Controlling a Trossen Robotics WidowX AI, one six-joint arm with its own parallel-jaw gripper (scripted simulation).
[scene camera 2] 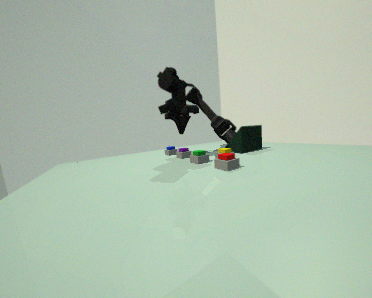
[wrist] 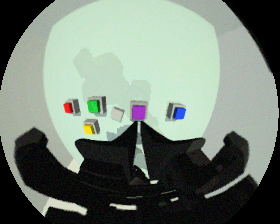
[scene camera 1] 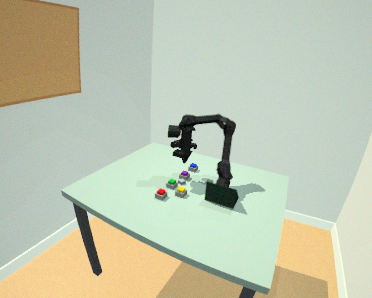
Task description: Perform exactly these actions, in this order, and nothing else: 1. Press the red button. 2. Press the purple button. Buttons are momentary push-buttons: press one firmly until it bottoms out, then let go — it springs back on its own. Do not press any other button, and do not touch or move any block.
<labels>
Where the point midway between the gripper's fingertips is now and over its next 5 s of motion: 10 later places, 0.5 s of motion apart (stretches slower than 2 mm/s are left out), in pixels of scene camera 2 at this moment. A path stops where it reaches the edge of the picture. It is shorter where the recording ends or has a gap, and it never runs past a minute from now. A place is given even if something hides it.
My gripper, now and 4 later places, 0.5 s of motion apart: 181, 134; 182, 144; 183, 148; 183, 146; 188, 135
</labels>
